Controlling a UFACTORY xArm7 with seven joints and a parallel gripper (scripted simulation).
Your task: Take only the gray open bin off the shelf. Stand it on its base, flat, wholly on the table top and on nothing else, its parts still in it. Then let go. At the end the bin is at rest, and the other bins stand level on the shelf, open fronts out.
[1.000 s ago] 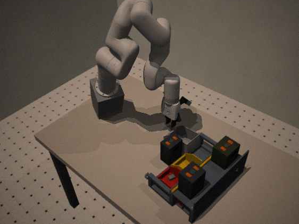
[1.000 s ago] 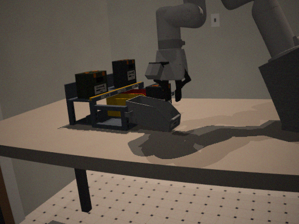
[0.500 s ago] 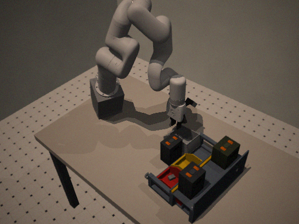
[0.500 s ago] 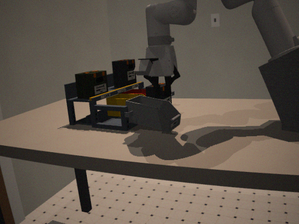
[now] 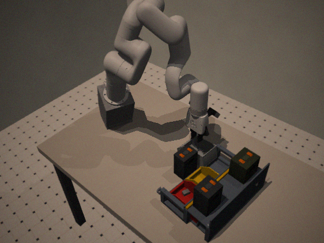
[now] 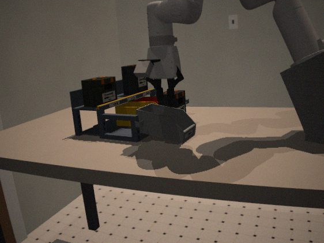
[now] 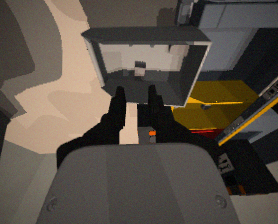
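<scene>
Right now my hand is 9 cm above the gray open bin. The rest, counted from my hand: yellow bin 16 cm ahead, 12 cm to the right, 10 cm below; then red bin 16 cm ahead, 23 cm to the right, 10 cm below; then dark box 2 cm ahead, 11 cm to the right, 8 cm below.
</scene>
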